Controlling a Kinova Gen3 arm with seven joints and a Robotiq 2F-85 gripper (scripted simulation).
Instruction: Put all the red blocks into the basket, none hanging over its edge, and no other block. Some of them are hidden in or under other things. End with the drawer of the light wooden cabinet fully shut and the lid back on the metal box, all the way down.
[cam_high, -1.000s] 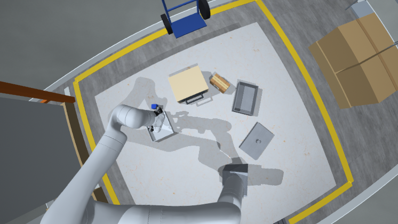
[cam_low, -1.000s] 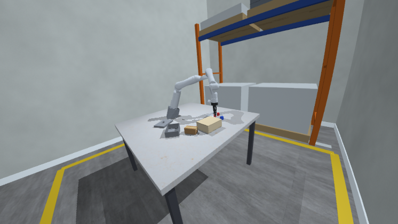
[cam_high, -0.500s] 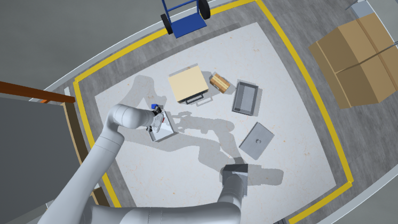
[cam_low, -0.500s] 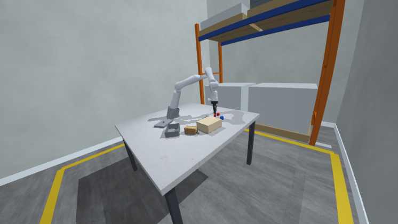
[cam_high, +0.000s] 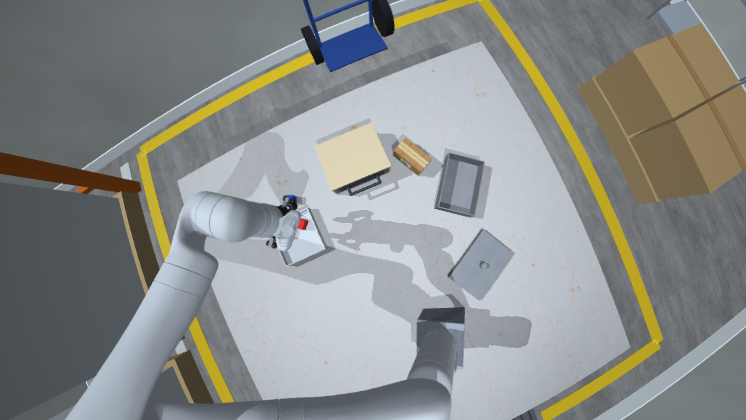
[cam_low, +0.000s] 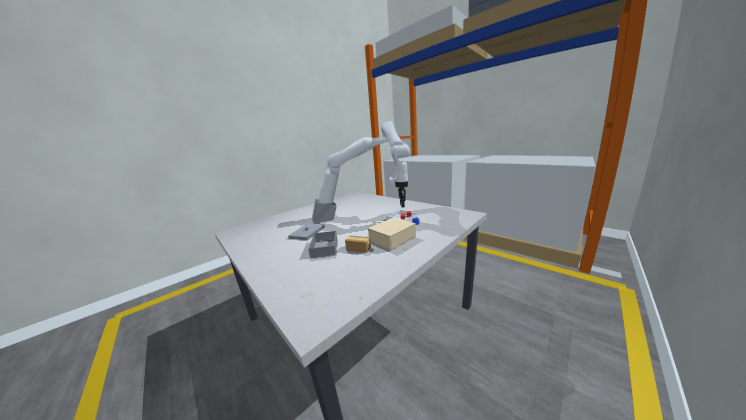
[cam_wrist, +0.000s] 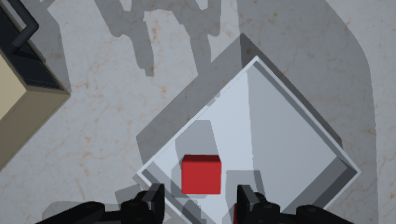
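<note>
Now: the lid 420 mm behind my hand, 420 mm to the right of it and 100 mm below it. From my hand the other things lie so: basket: 30 mm behind, 40 mm to the left, 100 mm below; then light wooden cabinet: 80 mm ahead, 250 mm to the right, 80 mm below; then drawer: 70 mm ahead, 250 mm to the right, 80 mm below.
</note>
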